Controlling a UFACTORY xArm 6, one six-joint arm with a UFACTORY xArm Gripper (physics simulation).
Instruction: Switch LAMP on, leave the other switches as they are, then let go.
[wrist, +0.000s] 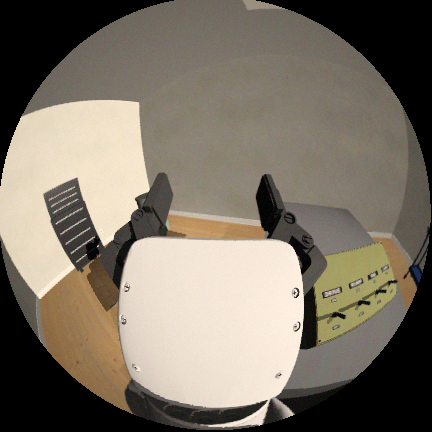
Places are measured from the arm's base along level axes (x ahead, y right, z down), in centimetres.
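Pixels of known places: gripper, fingertip midpoint: (213, 182).
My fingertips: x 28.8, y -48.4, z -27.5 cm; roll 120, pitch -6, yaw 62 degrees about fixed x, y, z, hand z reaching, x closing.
Note:
Ahead of a thing's pixels: the offset from my fingertips to its top centre. "*": to the spot under its first point.
The yellow-green switch panel (350, 262) stands tilted on the grey table at the right of the wrist view. It carries a row of several black levers, among them the nearest lever {* dx +5.9, dy +30.5, dz +31.0 cm} (338, 315), a second lever {* dx +9.4, dy +42.0, dz +30.7 cm} (364, 303) and a third lever (381, 291). White name labels sit above them, too small to read surely, so I cannot tell which one is LAMP or how it is set. My gripper (213, 182) is open and empty. Its fingers are to the left of the panel in the view and apart from it. My white gripper housing hides the lower middle.
The grey table (325, 367) carries the panel. A dark slatted object (65, 220) shows at the left against a cream wall, near a brown object (102, 287) over the wooden floor (75, 335). Part of a blue object (416, 272) shows at the right edge.

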